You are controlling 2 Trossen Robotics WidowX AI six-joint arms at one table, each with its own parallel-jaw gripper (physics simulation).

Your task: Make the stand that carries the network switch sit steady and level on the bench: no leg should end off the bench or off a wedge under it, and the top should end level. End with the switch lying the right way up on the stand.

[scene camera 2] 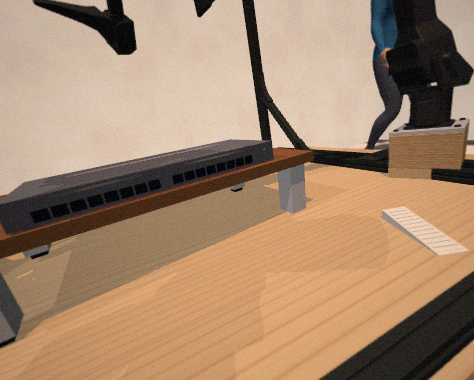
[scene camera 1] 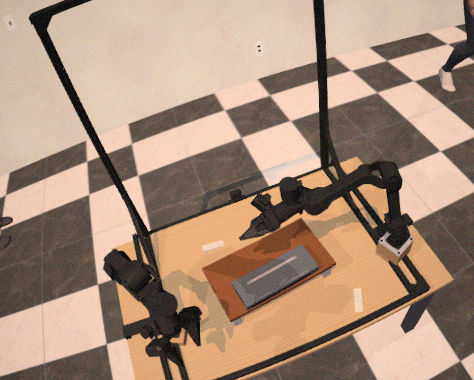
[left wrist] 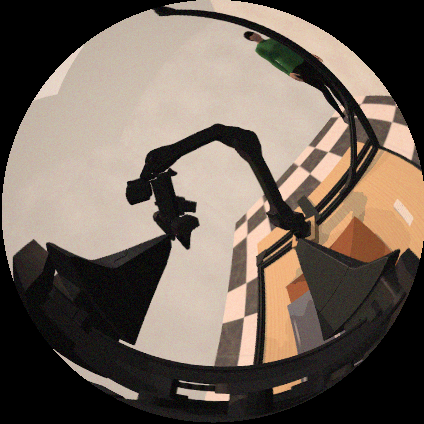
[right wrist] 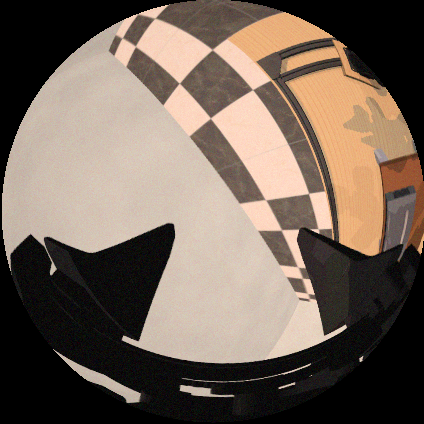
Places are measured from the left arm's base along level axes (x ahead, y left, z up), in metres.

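Where they show: left gripper, fingertip midpoint: (scene camera 1: 241,238) (left wrist: 236,244); right gripper, fingertip midpoint: (scene camera 1: 191,356) (left wrist: 180,243) (right wrist: 239,232); left arm's base, link origin: (scene camera 2: 428,125) (scene camera 1: 396,240); right arm's base, link origin: (left wrist: 302,230).
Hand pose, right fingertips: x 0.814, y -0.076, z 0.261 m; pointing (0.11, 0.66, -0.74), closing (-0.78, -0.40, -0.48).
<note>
Things, the pixels of their top centre, and the offset from my right fingertips. Level surfaces: height alone.
- grey switch, top centre: (scene camera 2: 156,156) (left wrist: 326,348) (right wrist: 397,238) (scene camera 1: 275,273) 0.390 m back, 0.135 m right, 0.215 m down
- white wedge, top centre: (left wrist: 403,209) (scene camera 1: 212,244) 0.342 m back, 0.473 m right, 0.335 m down
- wooden bench, surface height: 0.347 m down
The brown stand (scene camera 1: 220,286) (scene camera 2: 291,155) (left wrist: 356,240) (right wrist: 399,172) has grey legs. Its top slopes across scene camera 2; I cannot tell whether every foot touches the bench. The grey switch (scene camera 1: 287,280) (scene camera 2: 125,172) (left wrist: 306,325) (right wrist: 399,215) lies on the stand, ports facing the front. One white wedge (scene camera 1: 213,245) (left wrist: 403,212) lies behind the stand's left part; another wedge (scene camera 1: 358,299) (scene camera 2: 424,231) lies off its front right. My left gripper (left wrist: 236,244) is open and empty, by the stand's back edge in scene camera 1. My right gripper (scene camera 1: 191,354) (right wrist: 239,232) is open and empty, left of the stand.
The wooden bench (scene camera 1: 280,345) (scene camera 2: 200,310) has a black frame rail (scene camera 1: 300,352) (scene camera 2: 415,325) along its front edge. Black uprights (scene camera 1: 322,75) (scene camera 2: 256,65) rise behind it. The left arm's base block (scene camera 1: 395,248) (scene camera 2: 427,150) stands at the right.
</note>
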